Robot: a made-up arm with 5 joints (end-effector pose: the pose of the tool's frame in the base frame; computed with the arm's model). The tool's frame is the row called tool.
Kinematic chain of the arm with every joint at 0, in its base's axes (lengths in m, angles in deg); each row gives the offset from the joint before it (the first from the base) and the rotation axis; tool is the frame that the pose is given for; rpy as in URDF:
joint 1: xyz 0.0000 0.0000 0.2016 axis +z
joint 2: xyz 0.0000 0.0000 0.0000 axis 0 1 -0.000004
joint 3: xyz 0.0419 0.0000 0.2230 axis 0 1 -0.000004
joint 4: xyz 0.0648 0.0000 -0.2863 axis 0 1 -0.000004
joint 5: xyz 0.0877 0.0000 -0.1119 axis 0 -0.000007 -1
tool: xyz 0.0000 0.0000 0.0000 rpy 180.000 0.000 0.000
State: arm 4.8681 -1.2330 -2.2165 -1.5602 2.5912
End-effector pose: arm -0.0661 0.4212 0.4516 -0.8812 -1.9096 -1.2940
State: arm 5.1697 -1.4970 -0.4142 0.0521 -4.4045
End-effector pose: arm 0.0491 -0.0998 0.5324 -0.1186 1.5841 -1.9742
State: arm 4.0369 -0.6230 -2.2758 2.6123 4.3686
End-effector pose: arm -0.0160 -0.0200 0.6181 2.8450 -0.4762 -0.2030
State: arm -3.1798 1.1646 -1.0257 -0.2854 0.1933
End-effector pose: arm -0.3488 0.0133 -0.1392 -0.3460 -2.9754 0.0170
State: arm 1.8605 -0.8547 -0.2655 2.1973 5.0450
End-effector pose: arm -0.0252 0.0846 0.1830 0.0527 2.4561 -1.3973
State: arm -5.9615 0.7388 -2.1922 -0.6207 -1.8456
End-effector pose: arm 0.5017 0.1672 0.4999 0.5534 1.0447 1.4473
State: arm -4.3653 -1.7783 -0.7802 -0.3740 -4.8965
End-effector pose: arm 0.0632 -0.1748 0.5990 -0.2020 -0.0549 0.1624
